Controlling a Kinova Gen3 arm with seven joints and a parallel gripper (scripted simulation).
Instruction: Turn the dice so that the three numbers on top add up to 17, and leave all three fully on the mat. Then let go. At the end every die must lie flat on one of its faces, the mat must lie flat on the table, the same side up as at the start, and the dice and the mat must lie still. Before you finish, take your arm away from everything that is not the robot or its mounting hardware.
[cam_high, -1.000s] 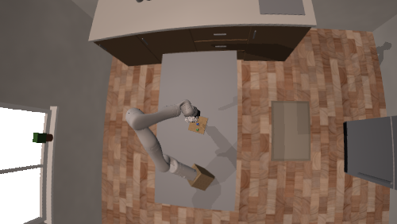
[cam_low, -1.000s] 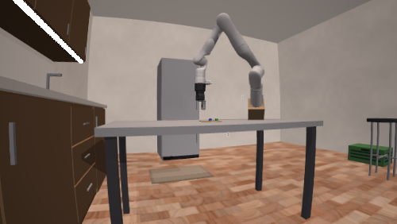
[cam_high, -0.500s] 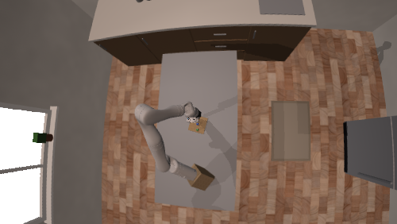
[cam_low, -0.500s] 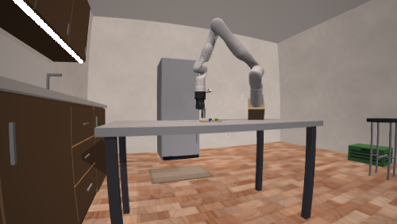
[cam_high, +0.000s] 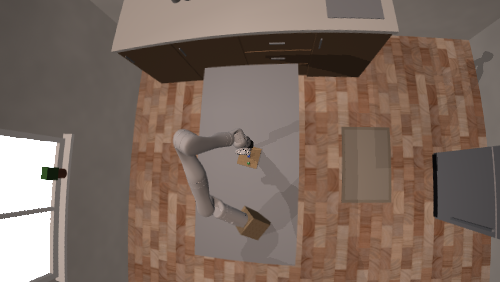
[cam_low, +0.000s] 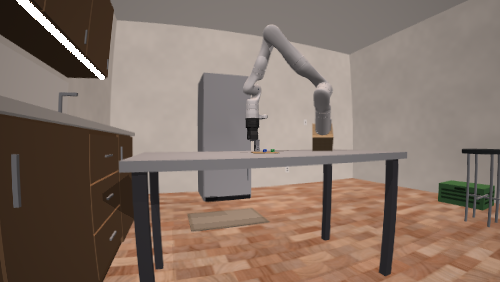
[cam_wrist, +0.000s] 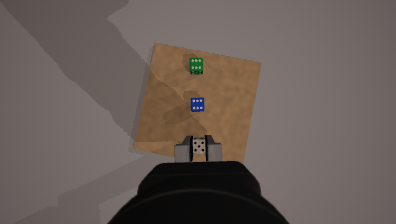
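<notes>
The white die is 10 mm below my hand. From my hand the other things lie so: tan mat (50 mm behind, 30 mm below, 10 mm to the right); blue die (50 mm behind, 20 mm below, 10 mm to the right); green die (90 mm behind, 20 mm to the right, 20 mm below).
</notes>
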